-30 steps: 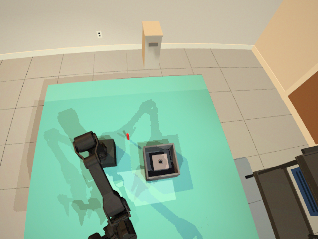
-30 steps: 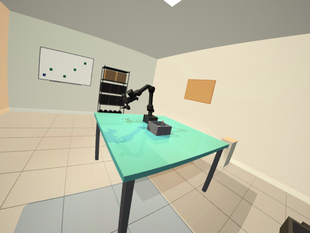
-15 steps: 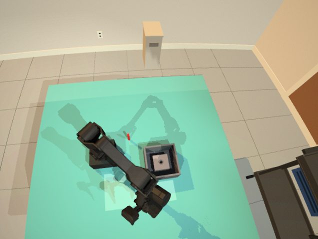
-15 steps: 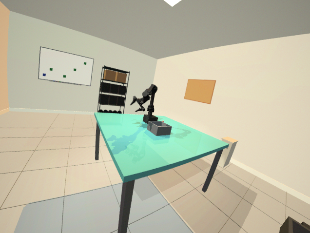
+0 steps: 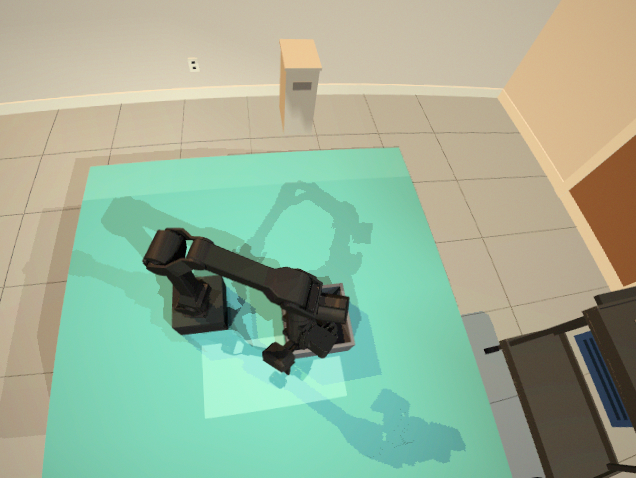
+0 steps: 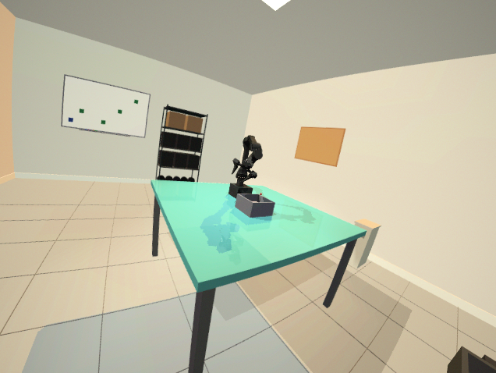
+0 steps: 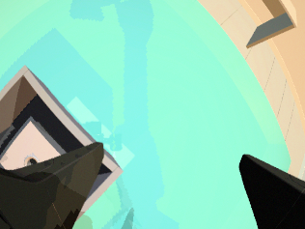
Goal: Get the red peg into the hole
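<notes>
The red peg is 300 mm to the left of my gripper tip, 170 mm below it and 150 mm behind it. Round my gripper tip: grey box: 180 mm below, 140 mm to the left, 50 mm ahead; then pale plate: 160 mm below, 140 mm to the left, 50 mm ahead.
</notes>
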